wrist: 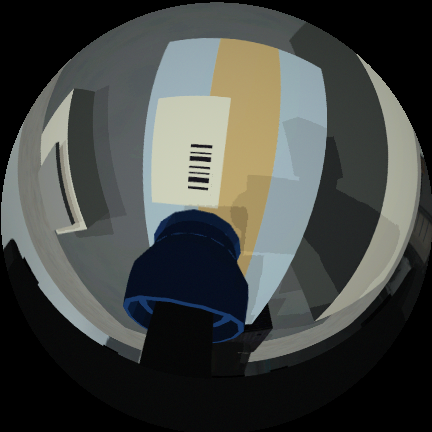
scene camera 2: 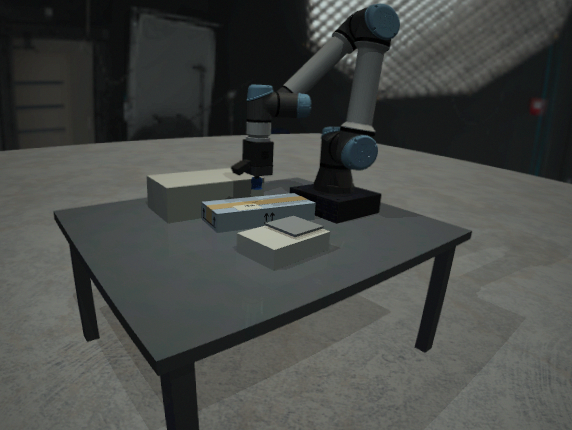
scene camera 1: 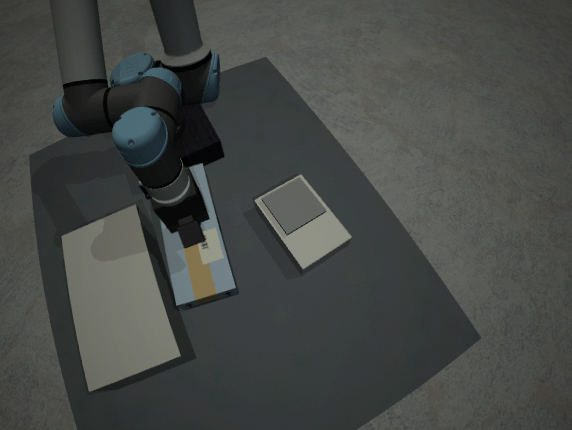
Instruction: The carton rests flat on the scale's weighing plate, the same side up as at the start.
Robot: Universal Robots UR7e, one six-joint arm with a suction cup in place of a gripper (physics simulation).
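Where they show: hand at its tool point: [wrist: 195,251] [scene camera 2: 256,188]; arm's base at its link origin: [wrist: 218,348] [scene camera 2: 333,189].
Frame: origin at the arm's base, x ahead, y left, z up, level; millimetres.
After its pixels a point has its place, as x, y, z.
The carton [scene camera 1: 202,282] {466, 1, -13} [scene camera 2: 235,220] {445, 70, -40} [wrist: 300,160] {388, -40, -13} is long, low and light blue, with a tan tape strip and a barcode label on top. It lies flat on the table, apart from the scale [scene camera 1: 320,245] {482, 276, -19} [scene camera 2: 275,255] {488, 352, -34} [wrist: 56,120] {480, 255, -19}. The scale is cream, with a bare grey weighing plate [scene camera 1: 294,204] {369, 260, -4} [scene camera 2: 295,226] {375, 273, -4} [wrist: 52,177] {389, 229, -4}. My dark blue suction cup [scene camera 2: 257,183] [wrist: 197,222] points down a little above the carton's top, near the label, and holds nothing. A gap shows below the cup in scene camera 2. In scene camera 1 the wrist housing hides the cup.
A large cream box [scene camera 1: 120,310] {481, -172, 42} [scene camera 2: 200,197] {494, -80, -2} [wrist: 402,155] stands close along the carton's other long side and is taller than it. The black arm base [scene camera 1: 205,140] {97, 115, 1} [scene camera 2: 347,205] {67, 149, -16} stands near the carton's far end. All stand on the dark grey table [scene camera 1: 320,340] {673, 195, -71} [scene camera 2: 190,295] {711, 377, -72}.
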